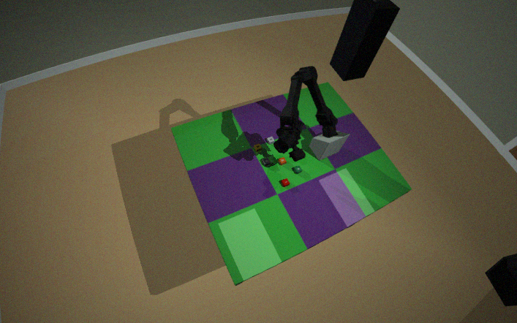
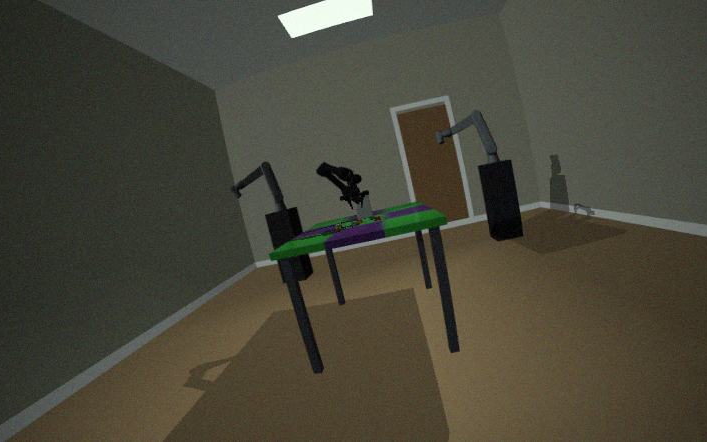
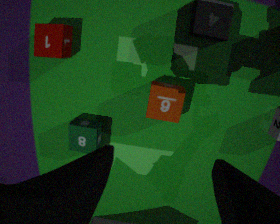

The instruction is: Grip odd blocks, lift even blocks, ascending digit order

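My gripper tip is 10 cm short of the yellow block, 12 cm to the left of it and 8 cm above it. The rest, counted from my gripper tip: grey block (9 cm ahead, 2 cm to the right, 8 cm below); then white block (2 cm ahead, 14 cm to the right, 8 cm below); then red block (5 cm ahead, 12 cm to the left, 8 cm below).
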